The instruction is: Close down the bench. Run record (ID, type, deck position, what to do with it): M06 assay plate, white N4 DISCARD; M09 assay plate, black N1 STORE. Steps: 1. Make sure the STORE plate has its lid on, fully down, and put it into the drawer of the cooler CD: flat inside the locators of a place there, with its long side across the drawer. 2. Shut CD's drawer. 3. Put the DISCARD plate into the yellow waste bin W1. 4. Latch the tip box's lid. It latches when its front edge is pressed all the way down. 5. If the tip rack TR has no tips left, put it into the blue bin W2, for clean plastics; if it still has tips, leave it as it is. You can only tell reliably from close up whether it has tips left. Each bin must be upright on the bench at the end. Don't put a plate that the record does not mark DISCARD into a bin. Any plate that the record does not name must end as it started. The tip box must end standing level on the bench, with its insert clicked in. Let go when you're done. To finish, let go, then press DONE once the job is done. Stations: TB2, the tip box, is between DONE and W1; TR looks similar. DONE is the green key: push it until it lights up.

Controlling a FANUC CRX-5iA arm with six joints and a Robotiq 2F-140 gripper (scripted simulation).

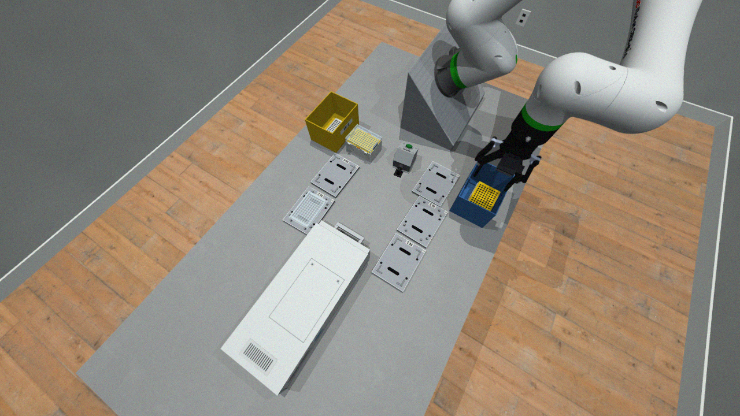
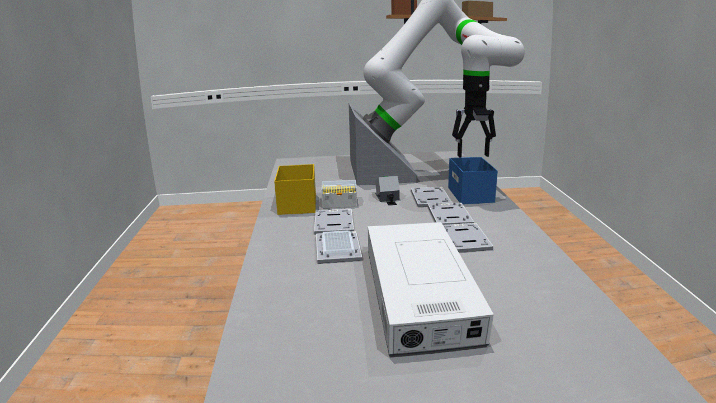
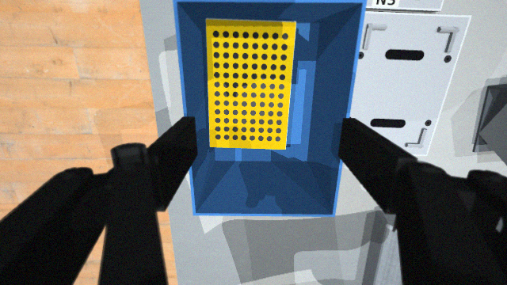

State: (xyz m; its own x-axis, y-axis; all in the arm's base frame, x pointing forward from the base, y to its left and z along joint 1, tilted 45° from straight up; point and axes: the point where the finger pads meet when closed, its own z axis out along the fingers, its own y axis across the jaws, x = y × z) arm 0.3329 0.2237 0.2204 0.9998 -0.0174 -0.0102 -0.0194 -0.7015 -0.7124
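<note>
Right now my hand is 50 mm past the green DONE key, 320 mm to the left of it and 110 mm above it. From my hand the other things lie so: blue bin W2: 140 mm below; tip rack TR: 10 mm ahead, 10 mm to the left, 130 mm below; nest N1: 350 mm ahead, 140 mm to the right, 170 mm below.
</note>
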